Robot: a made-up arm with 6 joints.
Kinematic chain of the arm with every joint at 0, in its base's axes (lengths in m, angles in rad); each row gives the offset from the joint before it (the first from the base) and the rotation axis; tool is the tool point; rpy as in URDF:
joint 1: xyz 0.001 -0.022 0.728 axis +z
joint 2: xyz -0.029 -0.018 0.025 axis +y
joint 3: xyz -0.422 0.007 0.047 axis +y
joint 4: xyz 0.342 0.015 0.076 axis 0.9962 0 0.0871
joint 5: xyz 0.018 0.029 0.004 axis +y
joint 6: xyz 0.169 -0.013 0.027 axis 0.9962 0 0.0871
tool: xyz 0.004 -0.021 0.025 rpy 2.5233 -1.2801 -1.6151
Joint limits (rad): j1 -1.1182..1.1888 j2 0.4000..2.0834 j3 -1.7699..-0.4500 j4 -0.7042..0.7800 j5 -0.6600..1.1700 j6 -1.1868..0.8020
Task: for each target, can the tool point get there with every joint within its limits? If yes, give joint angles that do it. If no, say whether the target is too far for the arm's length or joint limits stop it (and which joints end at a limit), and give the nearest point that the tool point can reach.
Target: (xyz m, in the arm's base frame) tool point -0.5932 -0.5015 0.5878
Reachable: no: joint limits stop it (at a limit: joint 1, joint 2, joint 4, joint 5, joint 6) | nearest point -0.0193 -0.2287 0.6478 | short by 0.638 m
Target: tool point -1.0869 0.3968 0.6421
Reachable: no: too far | nearest point -0.5001 0.1709 1.4575 | short by 1.030 m
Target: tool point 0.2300 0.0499 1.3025
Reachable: yes | joints 0.2377 0.8553 -1.0930 -0.2411 0.3453 -0.7107
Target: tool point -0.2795 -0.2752 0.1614
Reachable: no: joint limits stop it (at a limit: joint 1, joint 2, joint 3, joint 4) | nearest point 0.0320 -0.2425 0.5830 | short by 0.525 m
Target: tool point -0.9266 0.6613 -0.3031
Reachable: no: too far | nearest point -0.0052 0.2434 0.5916 | short by 1.351 m
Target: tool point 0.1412 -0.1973 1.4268
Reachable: yes | joints -0.7307 0.9996 -1.1867 0.4684 -0.4793 -0.7237
